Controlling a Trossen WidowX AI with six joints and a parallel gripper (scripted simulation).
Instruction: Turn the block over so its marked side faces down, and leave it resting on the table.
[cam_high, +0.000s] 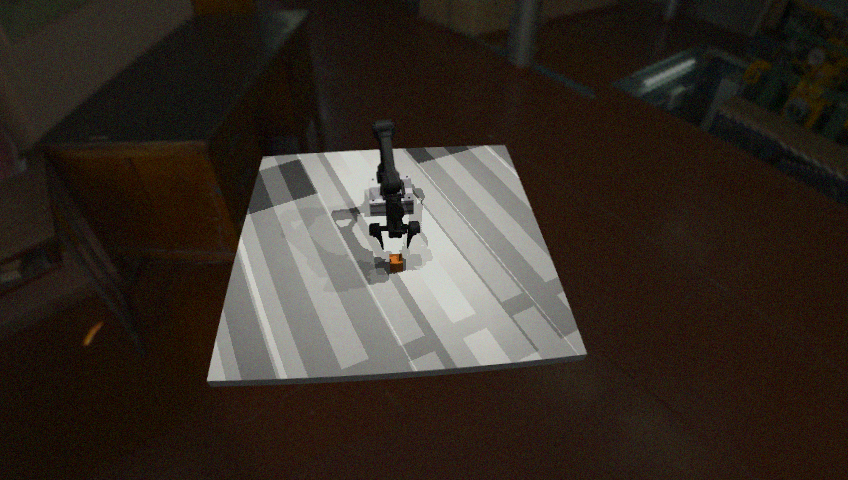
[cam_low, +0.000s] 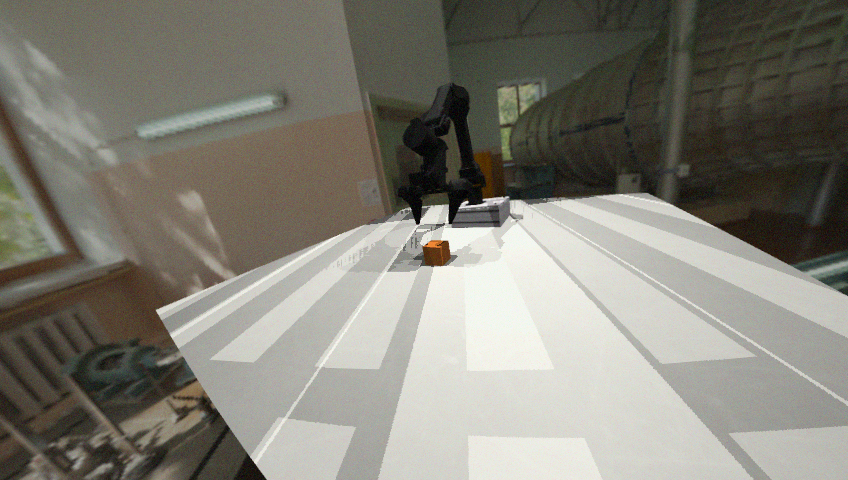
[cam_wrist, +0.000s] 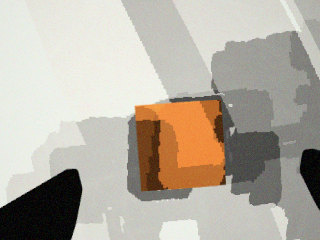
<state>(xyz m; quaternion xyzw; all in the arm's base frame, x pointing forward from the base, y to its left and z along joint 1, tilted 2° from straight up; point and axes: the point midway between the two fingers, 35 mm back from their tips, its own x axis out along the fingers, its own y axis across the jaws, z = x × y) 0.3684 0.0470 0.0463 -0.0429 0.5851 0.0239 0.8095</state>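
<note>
Now: the orange block 7 cm below my gripper tip and 1 cm behind it.
</note>
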